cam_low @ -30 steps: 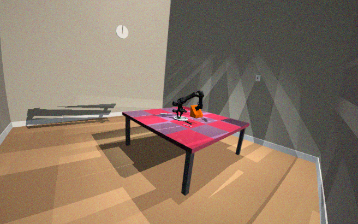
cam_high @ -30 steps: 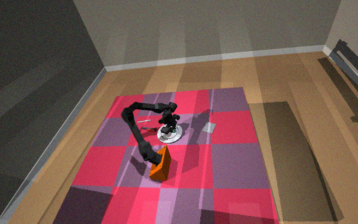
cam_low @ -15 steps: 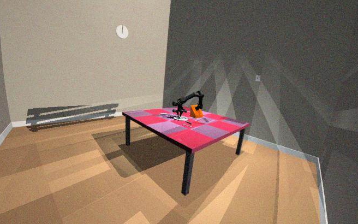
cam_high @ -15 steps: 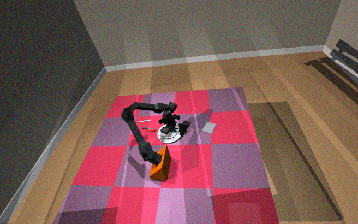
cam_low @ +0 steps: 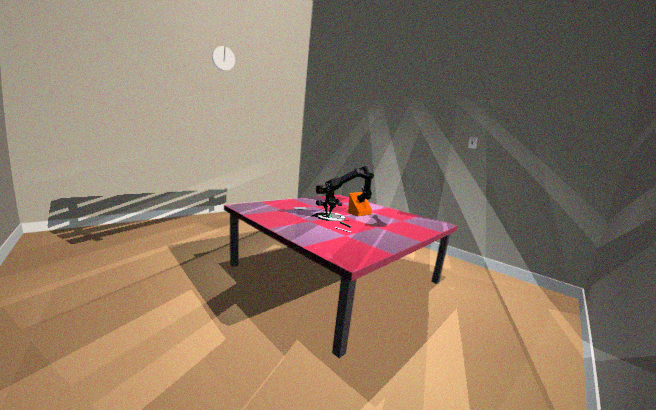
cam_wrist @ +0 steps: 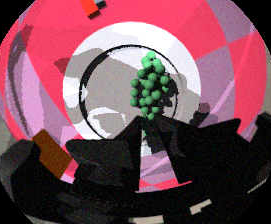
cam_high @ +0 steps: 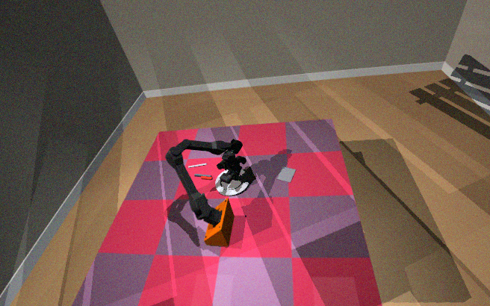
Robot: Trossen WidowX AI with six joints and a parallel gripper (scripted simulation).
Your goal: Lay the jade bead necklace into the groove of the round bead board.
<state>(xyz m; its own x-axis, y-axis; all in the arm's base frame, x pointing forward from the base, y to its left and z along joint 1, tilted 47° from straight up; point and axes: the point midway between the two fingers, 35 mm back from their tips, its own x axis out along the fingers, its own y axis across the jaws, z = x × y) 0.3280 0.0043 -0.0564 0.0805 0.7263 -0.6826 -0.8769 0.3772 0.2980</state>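
My gripper tip is 20 mm to the right of the round white bead board, 10 mm past it and 10 mm above it. From my gripper tip the other things lie so: red-handled tool 200 mm to the left, 40 mm ahead, 10 mm below; flat grey pad 290 mm to the right, 20 mm ahead, 10 mm below; thin white rod 270 mm to the left, 140 mm ahead, 10 mm below.
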